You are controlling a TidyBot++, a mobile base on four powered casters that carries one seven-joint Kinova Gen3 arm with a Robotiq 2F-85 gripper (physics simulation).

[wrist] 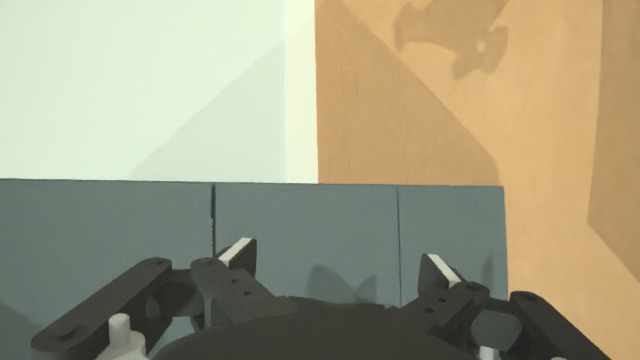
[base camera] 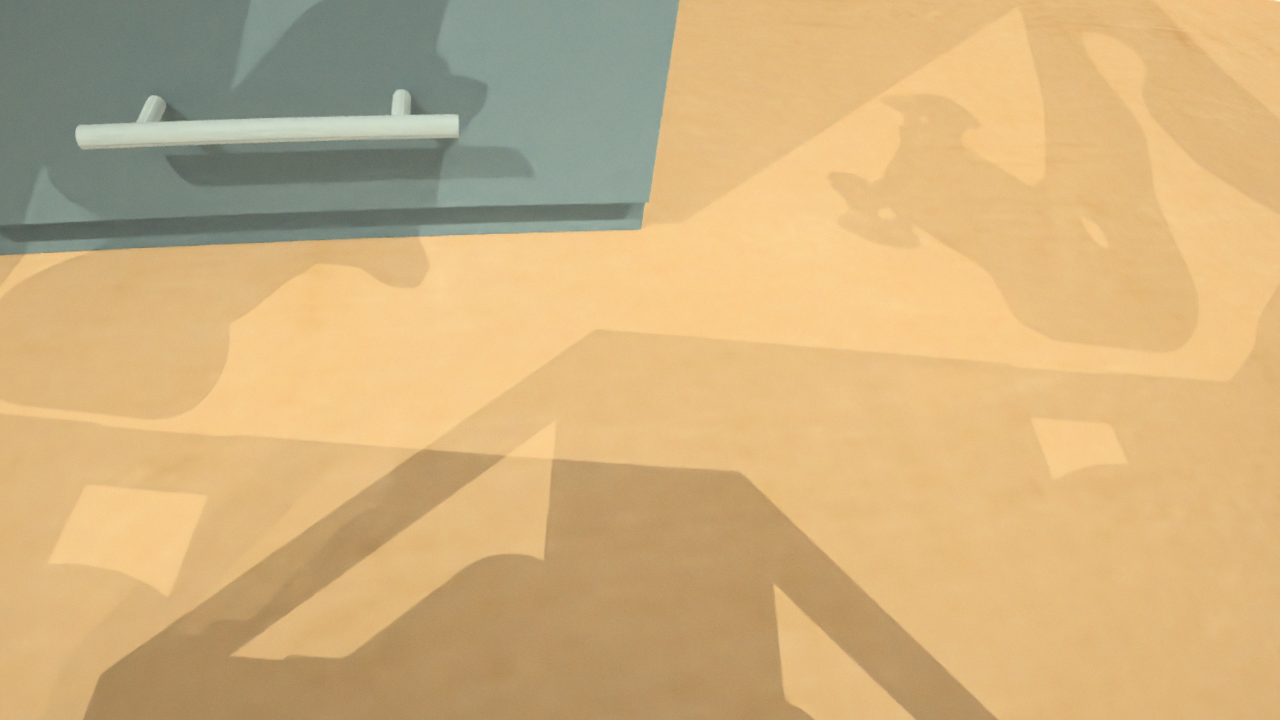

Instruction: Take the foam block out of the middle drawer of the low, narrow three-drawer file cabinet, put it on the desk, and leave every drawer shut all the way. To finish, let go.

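Places are measured from the arm's base along level axes (x ahead, y left, z up), in centimetres.
Where they show: gripper, between the fingertips: [wrist: 337, 264].
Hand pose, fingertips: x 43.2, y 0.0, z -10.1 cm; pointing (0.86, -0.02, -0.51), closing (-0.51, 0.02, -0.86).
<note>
After its pixels a point has its place.
The blue-grey file cabinet [base camera: 554, 89] @[x 49.6, y 2.8, z -27.6 cm] [wrist: 100, 225] @[x 50.3, y -0.9, z 1.7 cm] shows in both views. The wrist view is turned sideways, with the cabinet's lower end at the right. There the middle panel [wrist: 310, 225] @[x 50.2, y -0.4, z -11.8 cm] looks about flush with the panels on either side. The seam [wrist: 214, 200] @[x 51.2, y -2.2, z -5.0 cm] at its left is dark and a little wider than the one at its right, with a thin yellowish sliver in it. The foam block is not clearly in view; I cannot tell what the sliver is. My gripper [wrist: 337, 264] @[x 43.2, y 0.0, z -10.1 cm] is open and empty, in front of the middle panel. The desk is not recognisable.
A pale bar handle [base camera: 268, 131] @[x 43.7, y 16.7, z -27.8 cm] stands out from the low panel in the base view, above a recessed base strip [base camera: 537, 221] @[x 51.4, y 3.8, z -38.6 cm]. Wood-toned floor [base camera: 626, 286] @[x 47.0, y -2.4, z -39.7 cm] [wrist: 550, 100] @[x 47.9, y -13.5, z -39.7 cm] lies before and beside the cabinet, with shadows across it. A pale wall [wrist: 125, 75] @[x 111.6, y -22.1, z 8.8 cm] rises behind.
</note>
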